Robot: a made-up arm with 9 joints. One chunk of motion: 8 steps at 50 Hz.
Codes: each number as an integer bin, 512 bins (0 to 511) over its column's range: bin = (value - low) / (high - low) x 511, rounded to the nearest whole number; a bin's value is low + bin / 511 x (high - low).
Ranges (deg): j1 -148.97..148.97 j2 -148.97..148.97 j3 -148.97..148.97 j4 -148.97..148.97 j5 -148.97..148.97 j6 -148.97..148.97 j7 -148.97..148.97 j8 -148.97..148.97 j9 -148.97..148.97
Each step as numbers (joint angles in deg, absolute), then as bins.
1 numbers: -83.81 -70.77 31.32 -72.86 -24.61 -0.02 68.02 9.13 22.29
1 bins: 112 134 309 131 213 255 372 271 294
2 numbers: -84.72 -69.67 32.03 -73.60 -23.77 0.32 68.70 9.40 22.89
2 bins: 110 136 310 129 215 256 373 272 295
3 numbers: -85.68 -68.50 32.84 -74.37 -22.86 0.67 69.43 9.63 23.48
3 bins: 109 138 312 128 216 257 375 272 296
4 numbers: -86.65 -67.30 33.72 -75.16 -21.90 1.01 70.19 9.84 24.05
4 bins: 107 140 313 127 218 257 376 272 297
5 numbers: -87.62 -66.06 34.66 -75.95 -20.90 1.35 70.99 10.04 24.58
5 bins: 105 142 315 125 220 258 377 273 298
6 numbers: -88.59 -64.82 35.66 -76.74 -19.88 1.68 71.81 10.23 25.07
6 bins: 104 144 317 124 221 258 379 273 298
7 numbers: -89.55 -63.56 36.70 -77.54 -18.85 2.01 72.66 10.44 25.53
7 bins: 102 146 318 123 223 259 380 273 299
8 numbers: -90.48 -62.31 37.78 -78.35 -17.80 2.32 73.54 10.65 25.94
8 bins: 100 149 320 121 225 259 382 274 300
